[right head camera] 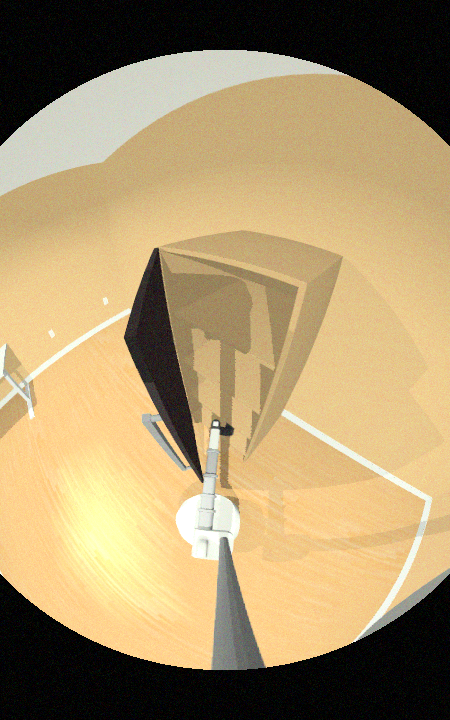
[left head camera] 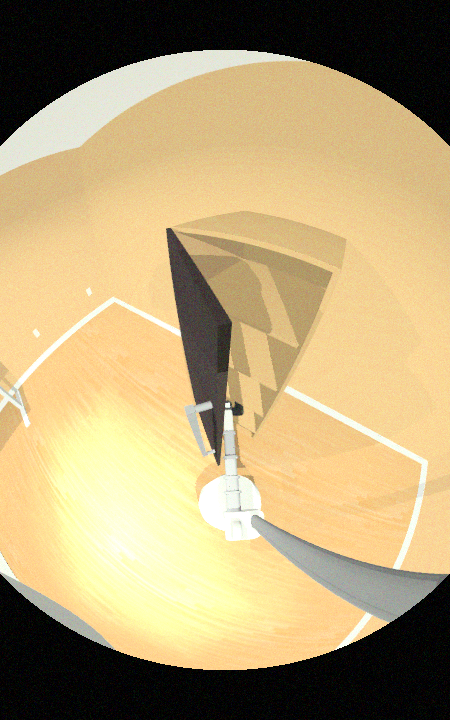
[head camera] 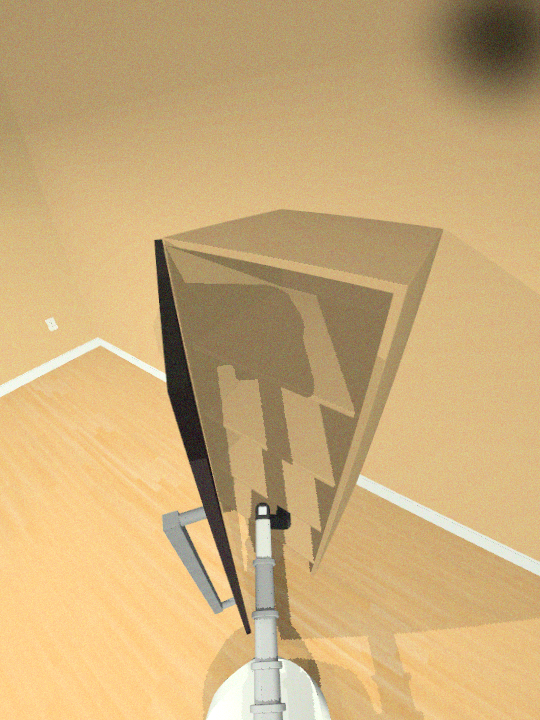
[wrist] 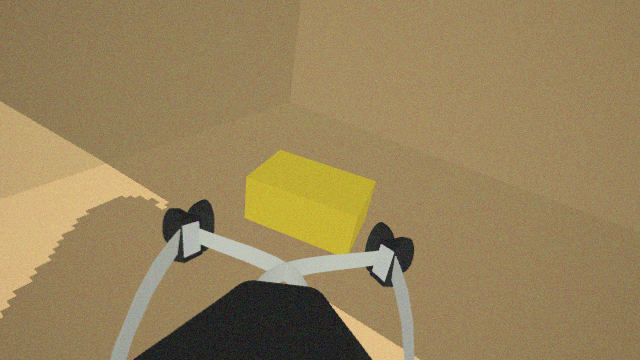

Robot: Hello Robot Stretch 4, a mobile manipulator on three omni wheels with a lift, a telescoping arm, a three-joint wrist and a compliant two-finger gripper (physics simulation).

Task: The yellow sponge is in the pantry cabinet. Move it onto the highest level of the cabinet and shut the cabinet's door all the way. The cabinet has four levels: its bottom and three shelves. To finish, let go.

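Frame: origin at the robot's base, x right, y ahead, z up, level; millimetres.
Where they show: gripper, between the fingertips: (wrist: 292,231).
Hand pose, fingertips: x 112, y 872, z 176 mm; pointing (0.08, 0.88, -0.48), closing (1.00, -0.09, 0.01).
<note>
Things, the pixels of their top centre, and the offset from my fingertips. "spot": a spot on its surface instead.
- yellow sponge, centre of its top: (wrist: 314,179) dx +18, dy +61, dz +10 mm
- grey handle, a spot on its surface: (head camera: 194,567) (right head camera: 163,445) spot: dx -246, dy -587, dz +714 mm
The yellow sponge (wrist: 307,200) lies on a brown level inside the cabinet, near a back corner, in the wrist view. Which level it is cannot be told from that view. My gripper (wrist: 292,231) is open and empty; its two dark fingertips stand apart, just short of the sponge. The pantry cabinet (head camera: 401,325) (left head camera: 313,339) (right head camera: 302,339) stands ahead with its front open. Its dark door (head camera: 191,430) (left head camera: 198,339) (right head camera: 159,371) stands wide open on the left, with a grey handle (head camera: 194,567) (left head camera: 196,430) (right head camera: 164,443) on its outer face. The sponge does not show in the head views.
The telescoping arm (head camera: 265,587) (left head camera: 229,451) (right head camera: 210,467) reaches toward the lower part of the cabinet, close beside the door's free edge. A wall with a white baseboard (head camera: 453,523) (left head camera: 355,427) (right head camera: 355,456) runs behind the cabinet. A white-legged object (left head camera: 22,406) (right head camera: 26,395) stands at the far left.
</note>
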